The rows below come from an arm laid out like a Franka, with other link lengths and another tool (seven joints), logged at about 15 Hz.
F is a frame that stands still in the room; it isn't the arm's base.
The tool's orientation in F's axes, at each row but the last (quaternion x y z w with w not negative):
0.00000, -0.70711, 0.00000, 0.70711
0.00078, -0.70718, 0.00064, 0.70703
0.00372, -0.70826, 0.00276, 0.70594
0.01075, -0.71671, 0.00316, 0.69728
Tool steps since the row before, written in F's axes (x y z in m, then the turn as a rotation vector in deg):
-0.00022, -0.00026, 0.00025, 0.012, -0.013, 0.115
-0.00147, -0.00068, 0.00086, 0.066, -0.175, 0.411
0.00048, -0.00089, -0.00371, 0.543, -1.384, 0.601
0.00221, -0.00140, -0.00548, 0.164, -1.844, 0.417
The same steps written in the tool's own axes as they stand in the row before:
0.00025, -0.00026, 0.00022, 0.115, -0.013, -0.012
0.00086, -0.00068, 0.00147, 0.411, -0.175, -0.066
-0.00371, -0.00090, -0.00046, 0.601, -1.388, -0.532
-0.00552, -0.00150, -0.00203, 0.433, -1.842, -0.139

